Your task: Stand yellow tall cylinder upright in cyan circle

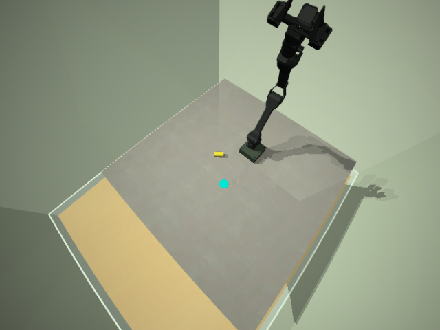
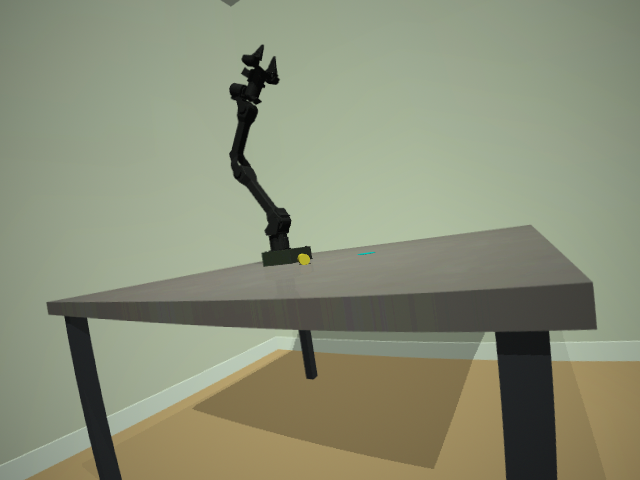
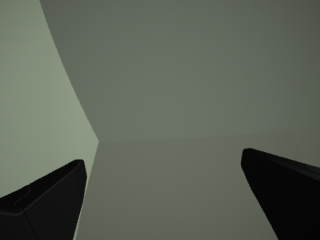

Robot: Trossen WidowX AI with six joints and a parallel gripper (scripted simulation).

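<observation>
My gripper tip is now 120 mm short of the yellow tall cylinder, 190 mm to the left of it and 830 mm above it. From my gripper tip the other things lie so: cyan circle: 280 mm ahead, 40 mm to the right, 840 mm below.
</observation>
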